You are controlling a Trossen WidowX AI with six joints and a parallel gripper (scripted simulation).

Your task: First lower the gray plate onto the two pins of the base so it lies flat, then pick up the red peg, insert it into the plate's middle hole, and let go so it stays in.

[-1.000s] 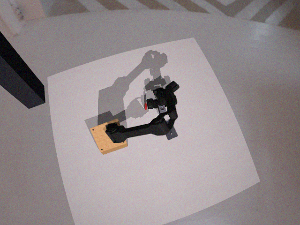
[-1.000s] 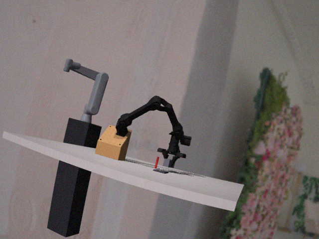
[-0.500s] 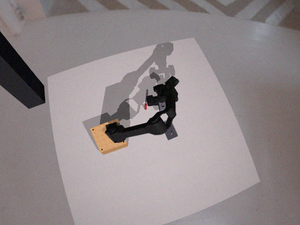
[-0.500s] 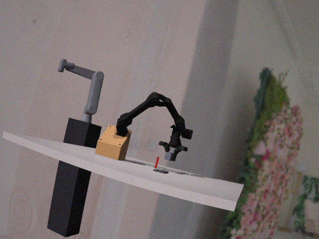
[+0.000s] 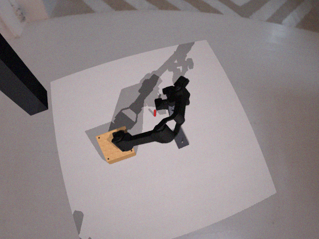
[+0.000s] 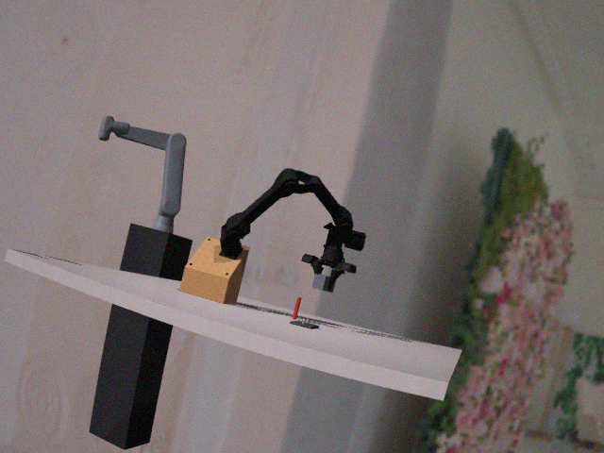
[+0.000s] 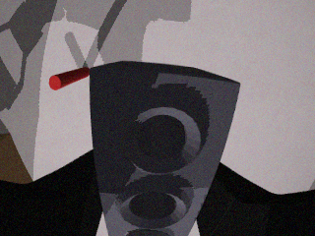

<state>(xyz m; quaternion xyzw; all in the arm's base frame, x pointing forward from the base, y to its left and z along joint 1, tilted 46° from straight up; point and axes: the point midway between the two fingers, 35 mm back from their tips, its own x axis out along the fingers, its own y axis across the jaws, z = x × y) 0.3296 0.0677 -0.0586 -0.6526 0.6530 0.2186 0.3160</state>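
The dark base is 1 cm ahead of my gripper tip, 15 cm to the right of it and 12 cm below it. Also, from my gripper tip: red peg 9 cm behind, 4 cm to the left, 9 cm below; gray plate 3 cm above.
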